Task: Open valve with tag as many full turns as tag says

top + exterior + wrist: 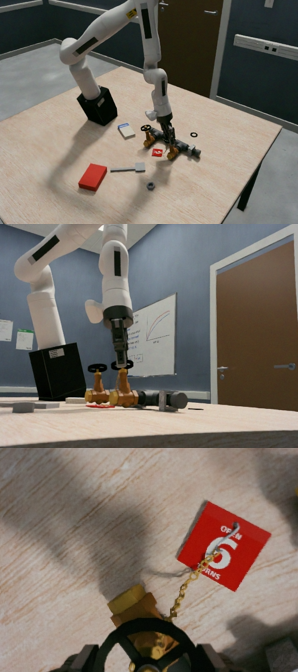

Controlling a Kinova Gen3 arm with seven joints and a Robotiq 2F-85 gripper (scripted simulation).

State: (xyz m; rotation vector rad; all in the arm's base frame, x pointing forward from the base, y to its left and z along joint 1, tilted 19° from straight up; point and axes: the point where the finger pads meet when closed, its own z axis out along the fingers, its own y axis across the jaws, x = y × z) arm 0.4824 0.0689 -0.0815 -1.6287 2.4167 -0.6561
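My gripper is now 60 mm past the red tag, 30 mm to the left of it and 100 mm above it. The rest, counted from my hand: red block (130 mm behind, 350 mm to the right, 80 mm below); then white card box (290 mm behind, 30 mm to the right, 90 mm below); then grey t-shaped tool (60 mm behind, 190 mm to the right, 90 mm below).
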